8 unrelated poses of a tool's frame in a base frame.
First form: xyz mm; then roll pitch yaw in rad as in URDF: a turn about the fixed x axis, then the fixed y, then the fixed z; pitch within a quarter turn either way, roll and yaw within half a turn.
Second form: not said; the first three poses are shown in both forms.
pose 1, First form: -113.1 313.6 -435.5 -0.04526 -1.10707 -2.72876
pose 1, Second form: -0.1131 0.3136 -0.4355 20.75 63.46 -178.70
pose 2, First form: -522.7 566.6 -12.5 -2.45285 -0.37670 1.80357
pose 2, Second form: -0.5227 0.5666 -0.0125 169.26 135.88 -121.90
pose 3, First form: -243.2 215.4 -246.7 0.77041 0.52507 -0.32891
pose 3, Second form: -0.2432 0.2154 -0.2467 -81.53 51.61 50.25
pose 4, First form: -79.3 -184.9 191.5 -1.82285 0.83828 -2.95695
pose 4, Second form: -0.0793 -0.1849 0.1915 -68.58 99.60 -41.06
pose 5, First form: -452.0 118.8 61.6 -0.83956 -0.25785 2.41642
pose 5, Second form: -0.4520 0.1188 0.0616 -118.66 49.78 -109.51
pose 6, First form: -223.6 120.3 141.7 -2.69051 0.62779 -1.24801
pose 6, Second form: -0.2236 0.1203 0.1417 68.98 136.75 -30.99
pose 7, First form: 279.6 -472.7 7.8 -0.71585 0.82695 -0.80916
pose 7, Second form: 0.2796 -0.4727 0.0078 3.41 59.28 -31.13
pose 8, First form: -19.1 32.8 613.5 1.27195 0.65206 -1.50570
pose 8, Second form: -0.0191 0.0328 0.6135 -165.68 76.47 51.38
